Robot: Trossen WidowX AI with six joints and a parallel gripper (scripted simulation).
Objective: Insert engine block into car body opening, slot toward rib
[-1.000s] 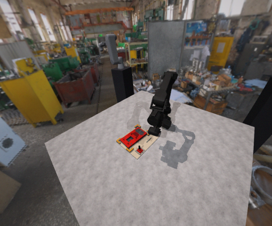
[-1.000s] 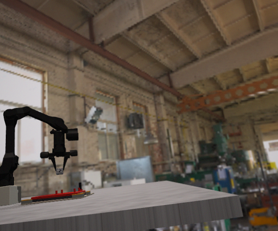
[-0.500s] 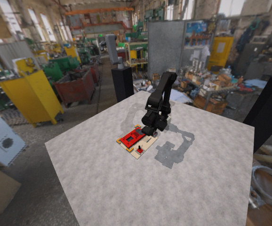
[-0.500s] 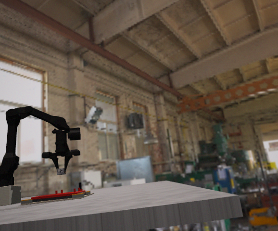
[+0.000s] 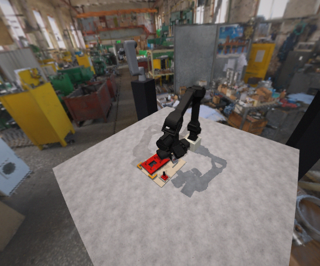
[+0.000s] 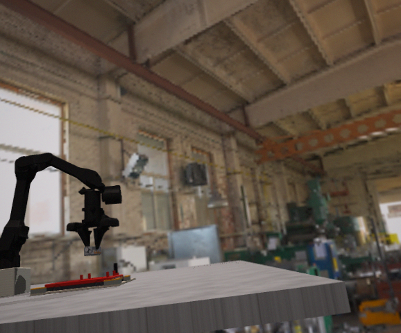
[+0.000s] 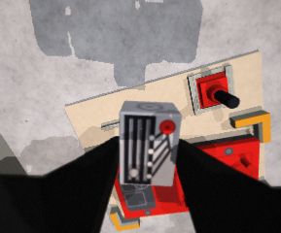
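The beige base plate lies 11 cm to the right of my gripper tip and 10 cm below it. Round my gripper tip: grey engine block (1 cm below).
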